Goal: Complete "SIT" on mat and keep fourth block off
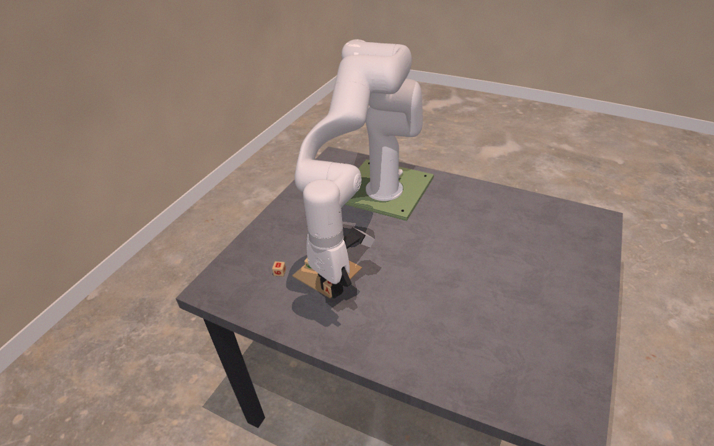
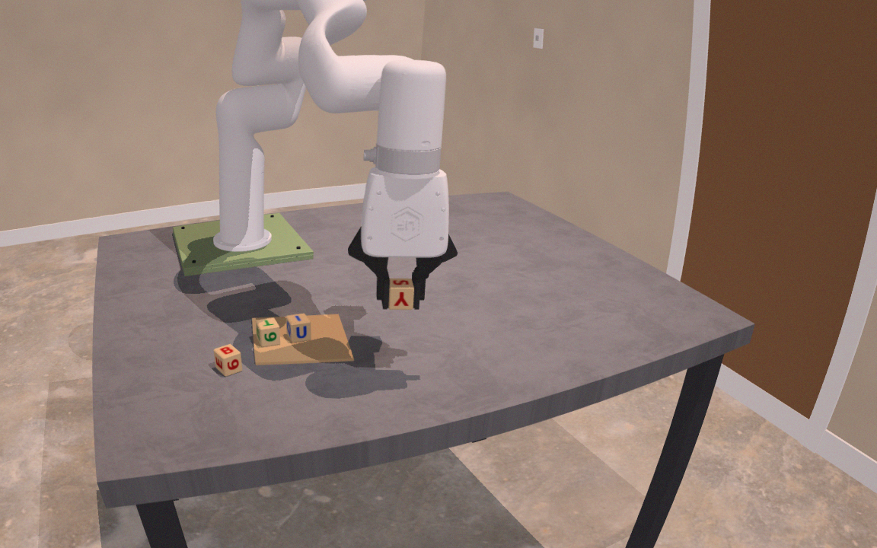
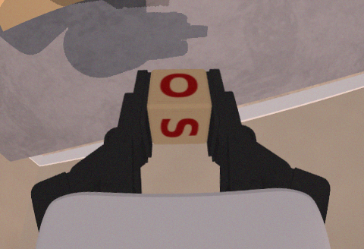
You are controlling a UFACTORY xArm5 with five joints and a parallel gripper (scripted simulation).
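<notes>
Right now my hand is 12 cm past the tan mat, 11 cm to the left of it and 12 cm above it. Also, from my hand: wooden block: 1 cm below; then red B block: 5 cm behind, 23 cm to the right, 10 cm below.
</notes>
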